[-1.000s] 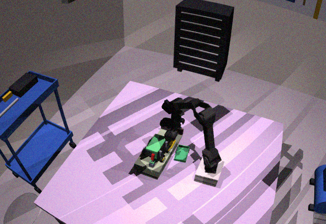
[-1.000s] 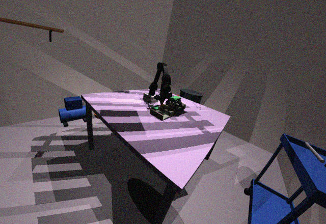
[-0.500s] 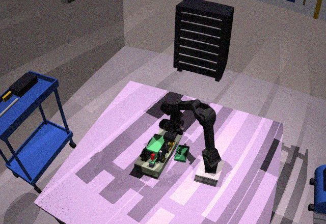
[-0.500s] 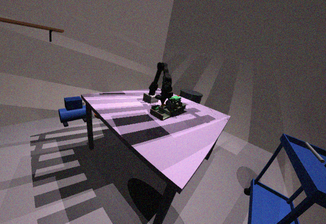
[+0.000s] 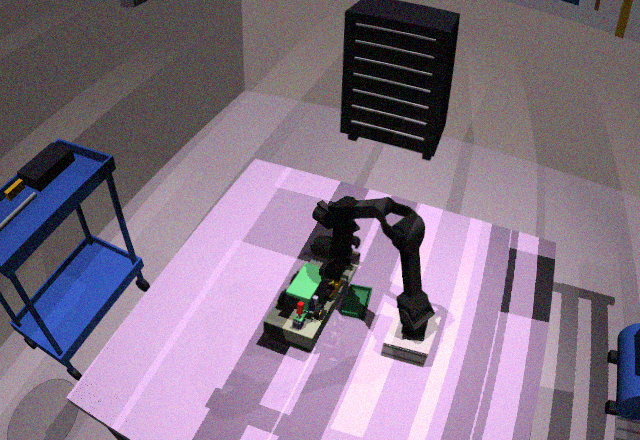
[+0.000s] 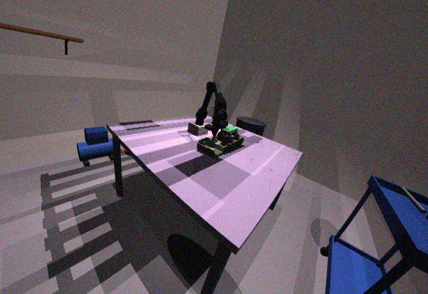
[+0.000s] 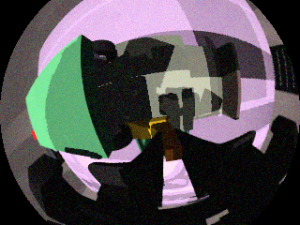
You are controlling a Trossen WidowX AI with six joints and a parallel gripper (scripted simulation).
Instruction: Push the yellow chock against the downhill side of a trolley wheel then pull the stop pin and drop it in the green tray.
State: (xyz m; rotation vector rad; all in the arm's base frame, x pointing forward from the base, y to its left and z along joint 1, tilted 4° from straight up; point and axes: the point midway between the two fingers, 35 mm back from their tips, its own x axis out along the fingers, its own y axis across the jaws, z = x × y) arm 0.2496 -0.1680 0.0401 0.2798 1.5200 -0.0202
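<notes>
My gripper tip is 20 mm to the right of the yellow chock and 10 mm above it. Round my gripper tip: green-topped trolley (80 mm ahead, 100 mm to the left, 20 mm above); then grey ramp block (70 mm ahead, 90 mm to the left, 40 mm below); then green tray (70 mm behind, 20 mm to the left, 100 mm below).
</notes>
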